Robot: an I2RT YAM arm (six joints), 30 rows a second.
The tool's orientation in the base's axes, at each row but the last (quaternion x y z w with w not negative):
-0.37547, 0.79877, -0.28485, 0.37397
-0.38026, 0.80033, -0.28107, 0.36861
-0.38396, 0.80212, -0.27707, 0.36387
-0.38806, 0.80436, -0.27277, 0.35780
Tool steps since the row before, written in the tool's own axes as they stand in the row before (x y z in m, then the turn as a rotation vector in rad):
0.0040, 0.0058, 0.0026, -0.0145, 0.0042, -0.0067
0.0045, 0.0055, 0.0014, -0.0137, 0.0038, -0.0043
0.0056, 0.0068, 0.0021, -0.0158, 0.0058, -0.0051
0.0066, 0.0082, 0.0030, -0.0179, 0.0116, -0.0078
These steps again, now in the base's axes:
-0.0019, -0.0005, -0.0073, -0.0007, 0.0153, 0.0062
-0.0031, -0.0009, -0.0065, 0.0010, 0.0140, 0.0048
-0.0036, -0.0012, -0.0082, 0.0005, 0.0170, 0.0046
-0.0041, -0.0014, -0.0101, -0.0032, 0.0223, 0.0028

